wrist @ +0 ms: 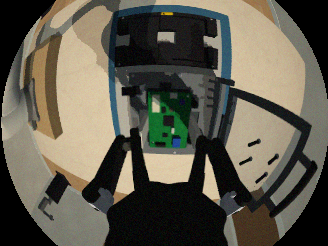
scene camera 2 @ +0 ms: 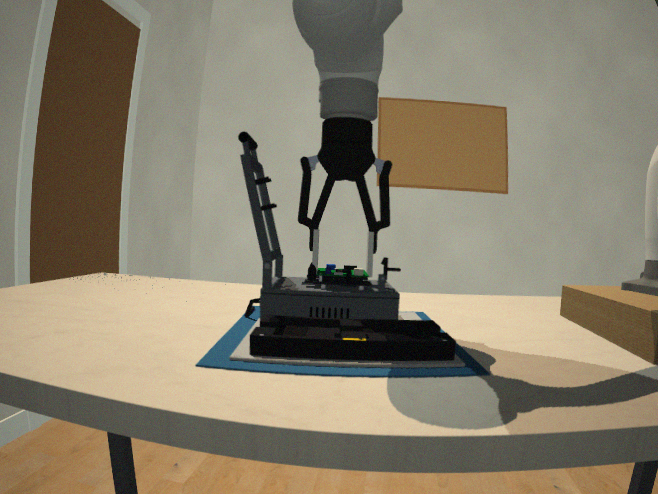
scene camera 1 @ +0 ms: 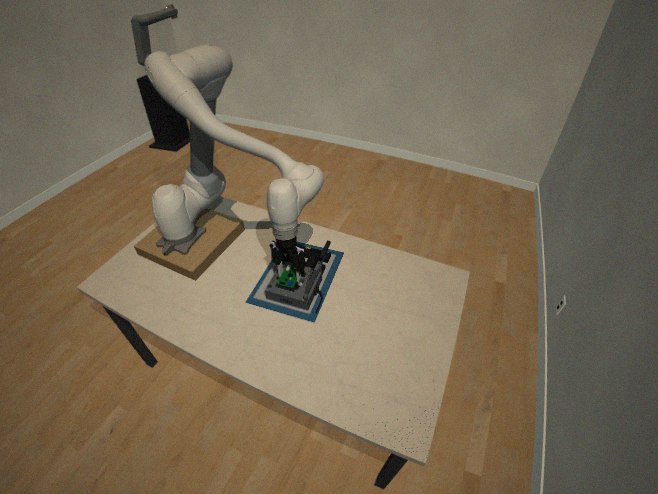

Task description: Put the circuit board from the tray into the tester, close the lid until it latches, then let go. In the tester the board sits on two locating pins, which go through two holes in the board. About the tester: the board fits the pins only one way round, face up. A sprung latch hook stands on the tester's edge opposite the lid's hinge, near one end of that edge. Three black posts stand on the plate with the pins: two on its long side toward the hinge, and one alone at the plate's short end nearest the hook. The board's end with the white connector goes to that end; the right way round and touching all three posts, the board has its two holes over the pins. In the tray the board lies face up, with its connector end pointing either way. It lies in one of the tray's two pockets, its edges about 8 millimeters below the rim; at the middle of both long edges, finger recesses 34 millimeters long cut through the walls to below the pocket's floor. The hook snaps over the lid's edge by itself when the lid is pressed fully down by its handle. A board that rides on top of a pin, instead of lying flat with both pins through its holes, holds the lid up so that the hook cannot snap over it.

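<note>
My gripper visible in the wrist view. Gripper visible in scene camera 1 too. Tester lid in sight, and my gripper.
</note>
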